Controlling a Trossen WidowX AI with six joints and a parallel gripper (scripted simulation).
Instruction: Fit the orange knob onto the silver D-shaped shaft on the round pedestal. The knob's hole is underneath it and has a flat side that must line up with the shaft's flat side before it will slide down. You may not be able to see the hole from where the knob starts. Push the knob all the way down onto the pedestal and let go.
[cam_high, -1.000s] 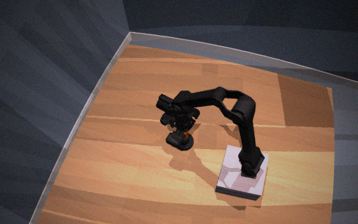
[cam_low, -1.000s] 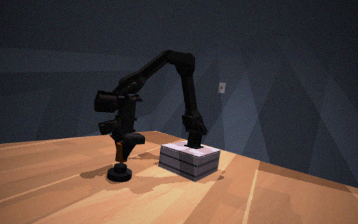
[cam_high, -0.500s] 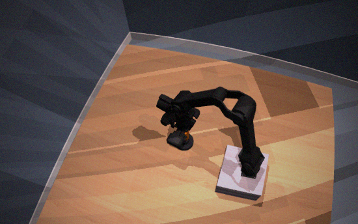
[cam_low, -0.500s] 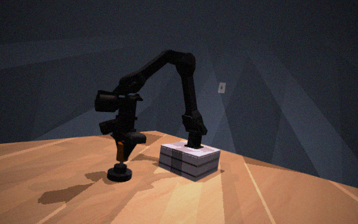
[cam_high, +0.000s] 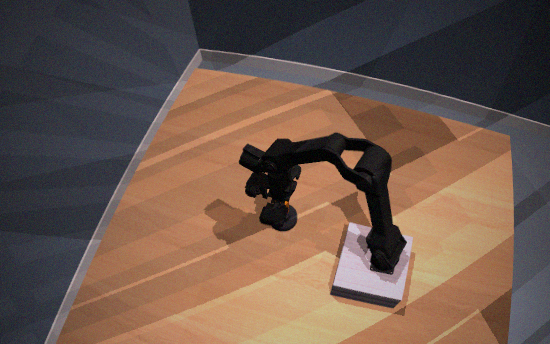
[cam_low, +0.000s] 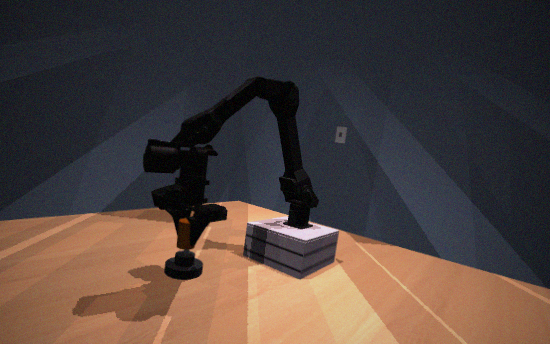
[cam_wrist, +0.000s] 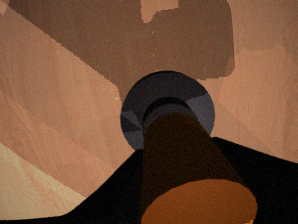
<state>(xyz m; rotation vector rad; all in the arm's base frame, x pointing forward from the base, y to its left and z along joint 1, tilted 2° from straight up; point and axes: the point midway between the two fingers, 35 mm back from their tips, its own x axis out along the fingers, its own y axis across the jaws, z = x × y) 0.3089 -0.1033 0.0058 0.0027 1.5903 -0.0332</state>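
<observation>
Now: the round pedestal 40 mm below my gripper tip. Also, from my gripper tip: orange knob 30 mm above.
</observation>
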